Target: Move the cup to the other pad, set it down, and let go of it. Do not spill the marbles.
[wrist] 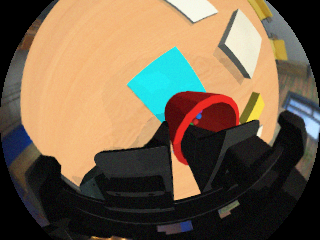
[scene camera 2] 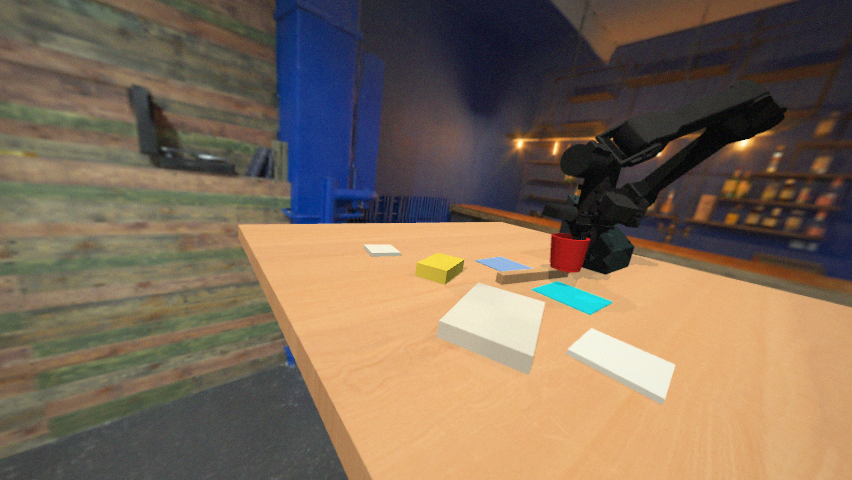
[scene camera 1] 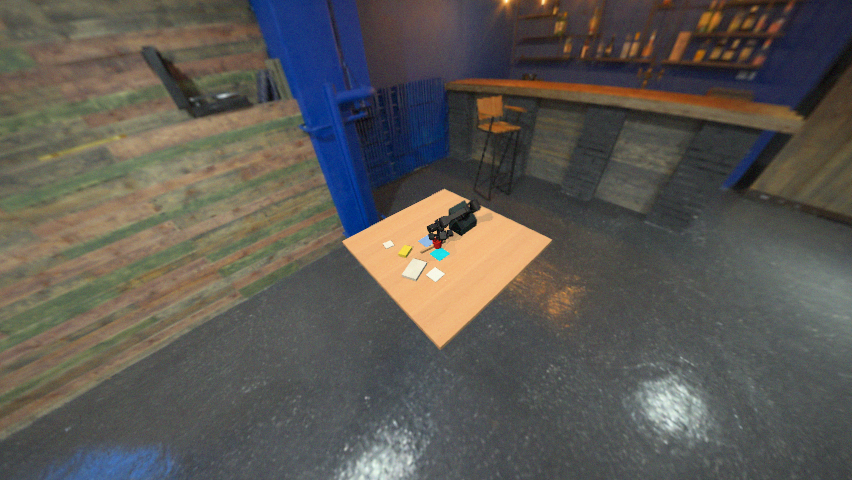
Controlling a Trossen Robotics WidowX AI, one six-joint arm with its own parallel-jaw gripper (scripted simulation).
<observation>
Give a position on a red cup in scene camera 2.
568,255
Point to a yellow block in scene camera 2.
441,268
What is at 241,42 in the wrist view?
A thick white block.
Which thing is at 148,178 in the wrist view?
The gripper.
</observation>
